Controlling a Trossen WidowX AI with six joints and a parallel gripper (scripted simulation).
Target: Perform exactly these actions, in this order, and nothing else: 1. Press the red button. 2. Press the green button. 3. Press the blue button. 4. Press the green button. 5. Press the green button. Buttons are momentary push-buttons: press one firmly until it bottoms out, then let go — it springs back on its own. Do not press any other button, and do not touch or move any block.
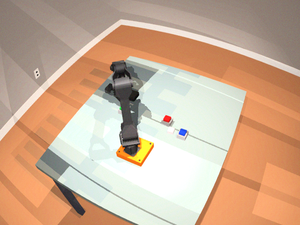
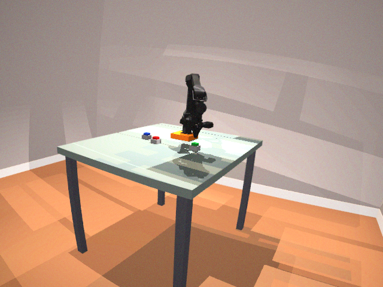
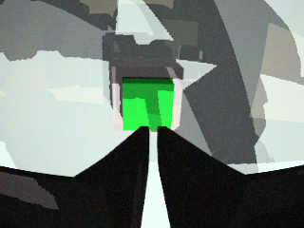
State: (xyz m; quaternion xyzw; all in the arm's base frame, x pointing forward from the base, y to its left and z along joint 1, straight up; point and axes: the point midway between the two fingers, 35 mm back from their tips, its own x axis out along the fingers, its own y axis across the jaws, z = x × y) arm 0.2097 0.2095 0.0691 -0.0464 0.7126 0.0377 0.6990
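Now: gripper tip 40 mm above the green button. The rest, counted from my gripper tip: red button 250 mm to the right, 60 mm ahead, 40 mm below; then small white block 300 mm to the right, 60 mm below, 20 mm ahead; then blue button 360 mm to the right, 40 mm below, 20 mm ahead.
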